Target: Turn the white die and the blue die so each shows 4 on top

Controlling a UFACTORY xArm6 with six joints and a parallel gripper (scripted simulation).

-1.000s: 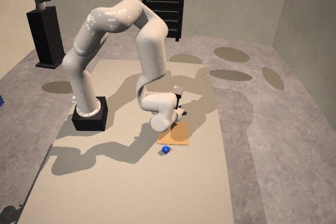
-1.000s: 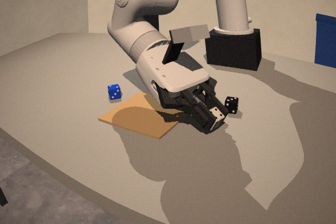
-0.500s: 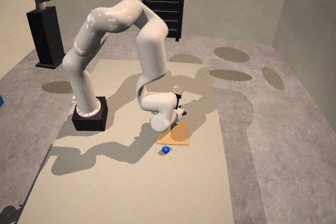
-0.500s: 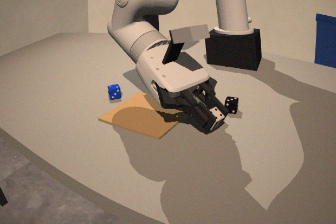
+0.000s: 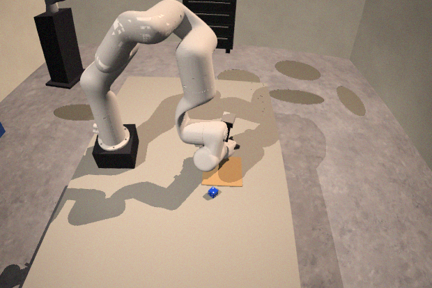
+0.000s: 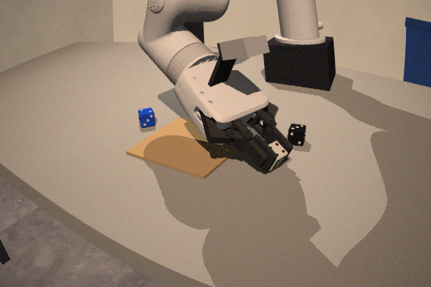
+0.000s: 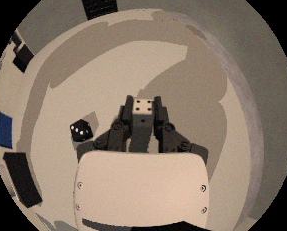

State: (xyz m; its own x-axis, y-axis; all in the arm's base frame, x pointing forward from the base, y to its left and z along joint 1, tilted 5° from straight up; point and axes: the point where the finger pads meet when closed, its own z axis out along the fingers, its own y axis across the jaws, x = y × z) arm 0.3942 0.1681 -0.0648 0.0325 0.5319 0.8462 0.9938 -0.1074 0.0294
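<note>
Right now my hand is 9 cm past the black die, 1 cm to the left of it and 2 cm above it. Round my hand: white die: 1 cm to the left, 1 cm below; blue die: 25 cm to the right, 2 cm below; orange mat: 1 cm ahead, 13 cm to the right, 3 cm below.
</note>
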